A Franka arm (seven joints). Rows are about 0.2 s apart.
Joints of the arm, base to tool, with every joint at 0 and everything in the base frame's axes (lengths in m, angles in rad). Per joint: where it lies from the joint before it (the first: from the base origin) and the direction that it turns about. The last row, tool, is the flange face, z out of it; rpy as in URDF.
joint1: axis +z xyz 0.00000 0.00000 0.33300
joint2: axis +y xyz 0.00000 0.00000 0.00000
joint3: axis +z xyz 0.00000 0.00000 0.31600
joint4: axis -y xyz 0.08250 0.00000 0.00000
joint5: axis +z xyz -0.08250 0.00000 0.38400
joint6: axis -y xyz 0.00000 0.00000 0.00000
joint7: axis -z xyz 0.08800 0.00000 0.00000
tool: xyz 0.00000 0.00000 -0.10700 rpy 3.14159 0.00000 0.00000
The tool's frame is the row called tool.
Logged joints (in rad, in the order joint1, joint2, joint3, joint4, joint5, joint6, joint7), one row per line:
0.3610 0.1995 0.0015 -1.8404 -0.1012 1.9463 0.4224
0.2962 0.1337 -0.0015 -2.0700 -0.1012 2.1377 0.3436
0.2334 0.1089 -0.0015 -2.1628 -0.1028 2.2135 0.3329
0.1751 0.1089 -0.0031 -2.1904 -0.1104 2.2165 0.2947
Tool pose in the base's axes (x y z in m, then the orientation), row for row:
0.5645 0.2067 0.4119 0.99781 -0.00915 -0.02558 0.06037
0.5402 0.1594 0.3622 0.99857 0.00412 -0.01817 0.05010
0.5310 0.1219 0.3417 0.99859 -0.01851 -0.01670 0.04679
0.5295 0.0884 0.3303 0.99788 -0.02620 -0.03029 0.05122
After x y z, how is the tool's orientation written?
As a quaternion, x y z w.
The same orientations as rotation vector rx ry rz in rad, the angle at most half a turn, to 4 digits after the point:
3.0197 -0.0277 -0.0774
3.0408 0.0125 -0.0553
3.0470 -0.0565 -0.0510
3.0367 -0.0797 -0.0922

